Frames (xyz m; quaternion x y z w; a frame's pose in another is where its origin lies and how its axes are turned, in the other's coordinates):
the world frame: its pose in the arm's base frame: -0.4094 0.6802 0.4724 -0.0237 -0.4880 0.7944 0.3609
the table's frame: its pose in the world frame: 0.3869 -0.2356 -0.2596 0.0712 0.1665 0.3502 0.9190
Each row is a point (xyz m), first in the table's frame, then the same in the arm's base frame.
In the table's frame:
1: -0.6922 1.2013 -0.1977
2: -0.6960 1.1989 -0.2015
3: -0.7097 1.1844 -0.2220
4: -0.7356 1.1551 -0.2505
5: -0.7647 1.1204 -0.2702
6: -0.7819 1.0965 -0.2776
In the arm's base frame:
1: 0.1425 0.0605 0.0430
2: 0.1479 0.0625 0.0439
3: 0.1721 0.0776 0.0470
4: 0.2114 0.1024 0.0602
5: 0.2481 0.1256 0.0838
6: 0.2673 0.1397 0.1026

